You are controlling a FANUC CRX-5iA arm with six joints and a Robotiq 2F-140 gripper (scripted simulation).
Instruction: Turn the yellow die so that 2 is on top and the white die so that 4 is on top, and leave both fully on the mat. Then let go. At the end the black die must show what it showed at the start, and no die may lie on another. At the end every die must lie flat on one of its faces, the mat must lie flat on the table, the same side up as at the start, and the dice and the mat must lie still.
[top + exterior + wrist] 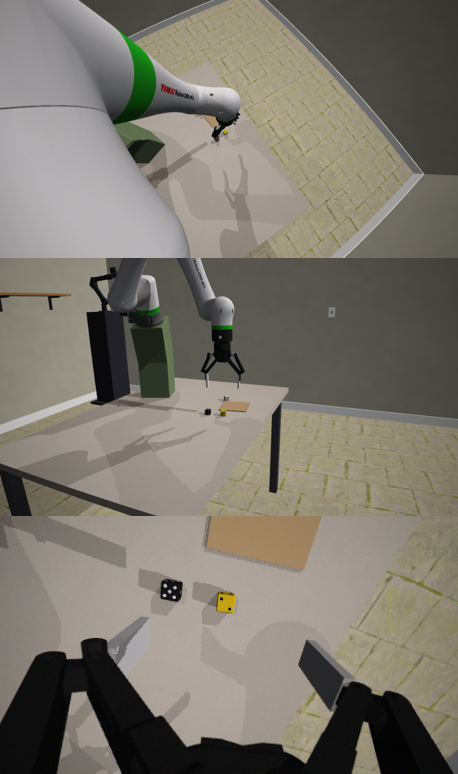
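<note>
My hand is 10 mm to the right of the yellow die and 140 mm above it. From my hand the other things lie so: tan mat: 150 mm to the left, 150 mm below; then white die: 80 mm behind, 230 mm to the left, 140 mm below; then black die: 80 mm behind, 140 mm below.
</note>
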